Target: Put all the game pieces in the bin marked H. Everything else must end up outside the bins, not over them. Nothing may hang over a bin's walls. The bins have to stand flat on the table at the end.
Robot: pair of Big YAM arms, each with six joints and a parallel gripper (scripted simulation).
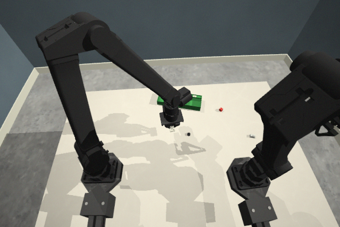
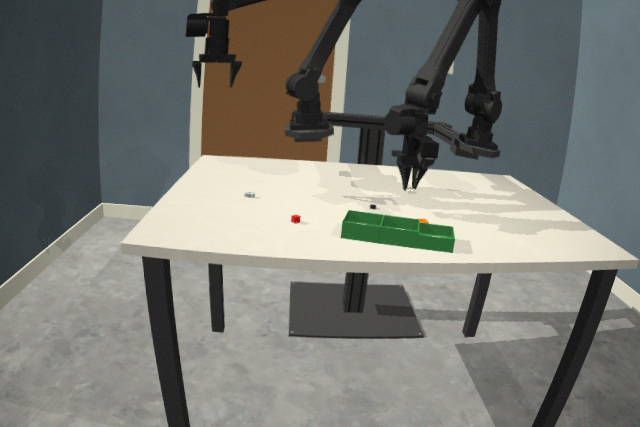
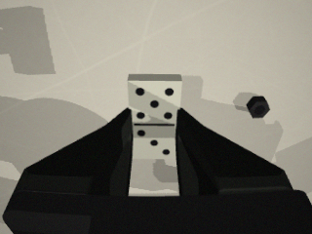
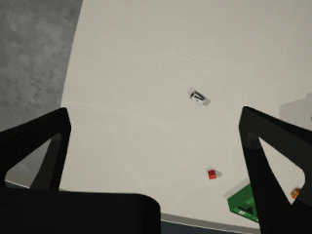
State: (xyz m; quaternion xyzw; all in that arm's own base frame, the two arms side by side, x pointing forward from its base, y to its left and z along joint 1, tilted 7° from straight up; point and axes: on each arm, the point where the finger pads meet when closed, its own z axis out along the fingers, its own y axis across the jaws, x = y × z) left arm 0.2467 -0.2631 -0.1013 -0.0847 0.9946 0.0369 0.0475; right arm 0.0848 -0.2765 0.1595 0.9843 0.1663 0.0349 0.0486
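The green bin row is 200 mm ahead of my left hand, 50 mm below it and 40 mm to the right of it. From my left hand the other things lie so: orange block (110 mm ahead, 60 mm below, 10 mm to the left); then white domino (right at my left hand); then black piece (90 mm to the right, 60 mm below, 10 mm behind).
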